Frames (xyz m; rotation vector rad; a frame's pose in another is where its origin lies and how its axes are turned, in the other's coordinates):
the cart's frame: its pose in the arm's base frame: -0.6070 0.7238 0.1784 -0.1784 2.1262 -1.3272
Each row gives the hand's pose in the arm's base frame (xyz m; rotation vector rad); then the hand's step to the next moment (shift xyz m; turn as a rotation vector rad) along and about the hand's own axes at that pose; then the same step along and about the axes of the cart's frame.
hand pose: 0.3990 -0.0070 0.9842 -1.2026 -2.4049 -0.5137
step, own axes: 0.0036 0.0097 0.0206 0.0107 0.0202 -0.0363
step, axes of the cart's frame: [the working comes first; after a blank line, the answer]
step, axes of the arm's base frame: 0.0021 0.0179 -0.0143 0.0174 0.0007 0.0392

-0.0030 0.0213 -0.0082 -0.0311 -0.0295 -0.0027
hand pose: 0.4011 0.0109 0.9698 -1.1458 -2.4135 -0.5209
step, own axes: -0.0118 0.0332 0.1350 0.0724 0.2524 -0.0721
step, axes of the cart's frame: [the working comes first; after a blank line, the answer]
step, axes of the arm's base frame: 0.0051 0.0791 -0.1148 0.1733 0.1594 0.1368

0.0121 0.1371 -0.0228 -0.2642 -0.0037 -0.0658
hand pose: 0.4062 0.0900 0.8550 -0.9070 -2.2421 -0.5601
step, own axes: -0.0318 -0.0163 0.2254 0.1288 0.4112 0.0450
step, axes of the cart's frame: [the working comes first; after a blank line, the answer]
step, axes of the arm's base frame: -0.0857 0.1073 -0.1822 0.2105 0.3602 0.1168

0.1019 0.1898 -0.0753 -0.3695 0.1184 -0.1927
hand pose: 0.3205 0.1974 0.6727 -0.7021 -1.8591 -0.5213
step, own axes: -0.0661 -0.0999 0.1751 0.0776 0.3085 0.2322
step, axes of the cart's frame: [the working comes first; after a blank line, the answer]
step, axes of the arm's base frame: -0.1663 0.0234 -0.1296 0.0297 0.3927 -0.0036

0.1789 0.0880 -0.0725 -0.1869 0.2001 -0.2831
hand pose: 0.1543 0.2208 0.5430 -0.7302 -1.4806 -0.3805
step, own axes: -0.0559 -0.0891 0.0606 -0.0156 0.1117 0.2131
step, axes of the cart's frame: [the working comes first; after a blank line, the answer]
step, axes of the arm's base frame: -0.1083 -0.0374 -0.0401 -0.0908 0.2171 -0.0525

0.1195 -0.0060 -0.0204 0.0042 0.1319 -0.2018
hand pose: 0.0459 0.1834 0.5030 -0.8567 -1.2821 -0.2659
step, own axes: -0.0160 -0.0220 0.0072 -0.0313 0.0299 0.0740
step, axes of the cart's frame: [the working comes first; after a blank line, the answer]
step, axes of the arm's base frame: -0.0236 -0.0143 -0.0053 -0.0449 0.0623 -0.0382

0.0272 -0.0072 -0.0008 0.0262 0.0537 -0.0615
